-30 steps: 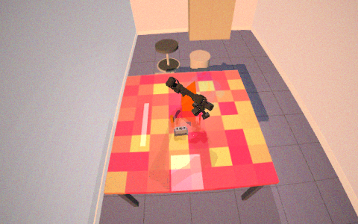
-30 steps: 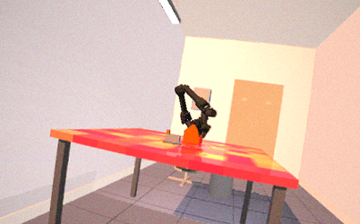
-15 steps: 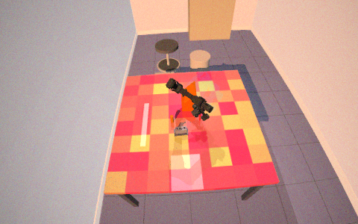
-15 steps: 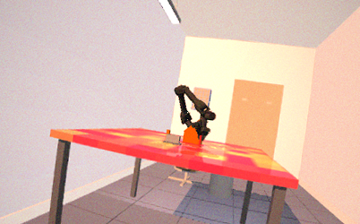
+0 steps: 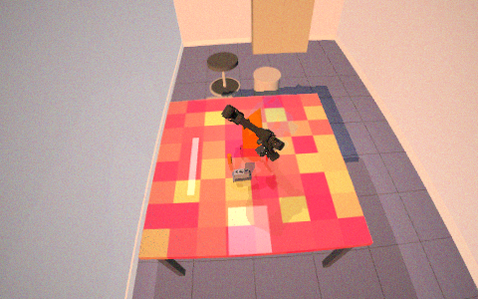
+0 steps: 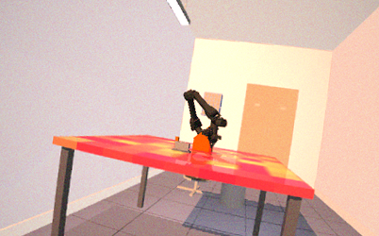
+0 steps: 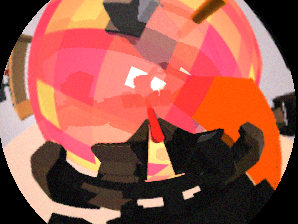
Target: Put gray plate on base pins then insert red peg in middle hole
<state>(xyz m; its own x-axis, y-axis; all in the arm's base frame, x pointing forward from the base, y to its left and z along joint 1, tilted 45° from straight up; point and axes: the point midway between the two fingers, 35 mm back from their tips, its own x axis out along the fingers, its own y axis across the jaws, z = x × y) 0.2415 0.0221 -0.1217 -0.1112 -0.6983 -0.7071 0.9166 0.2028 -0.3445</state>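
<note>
My gripper tip is now 100 mm short of the gray plate and 190 mm to the left of it. Also, from my gripper tip: orange piece 20 mm behind, 250 mm to the right; then gray base 100 mm ahead, 190 mm to the right, 30 mm below; then red peg right at my gripper tip.
</note>
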